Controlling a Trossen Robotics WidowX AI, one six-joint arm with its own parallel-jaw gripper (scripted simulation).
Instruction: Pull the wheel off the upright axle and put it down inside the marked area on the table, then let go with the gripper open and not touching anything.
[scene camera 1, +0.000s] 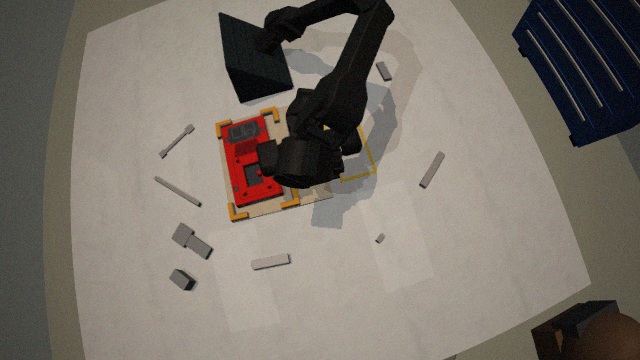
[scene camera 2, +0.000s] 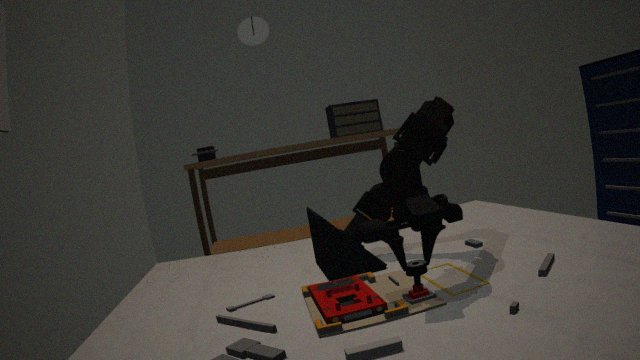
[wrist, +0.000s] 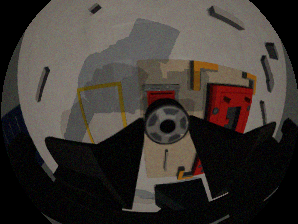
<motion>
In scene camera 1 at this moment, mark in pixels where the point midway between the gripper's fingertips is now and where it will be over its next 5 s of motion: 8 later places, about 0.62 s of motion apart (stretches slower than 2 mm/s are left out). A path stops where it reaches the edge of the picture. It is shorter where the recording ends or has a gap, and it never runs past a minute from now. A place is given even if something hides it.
My gripper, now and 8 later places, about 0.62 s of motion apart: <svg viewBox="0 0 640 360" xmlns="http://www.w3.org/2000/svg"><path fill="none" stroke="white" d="M311 164L310 163L310 159L321 146L342 125L348 120L346 136L346 136L329 104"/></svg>
</motion>
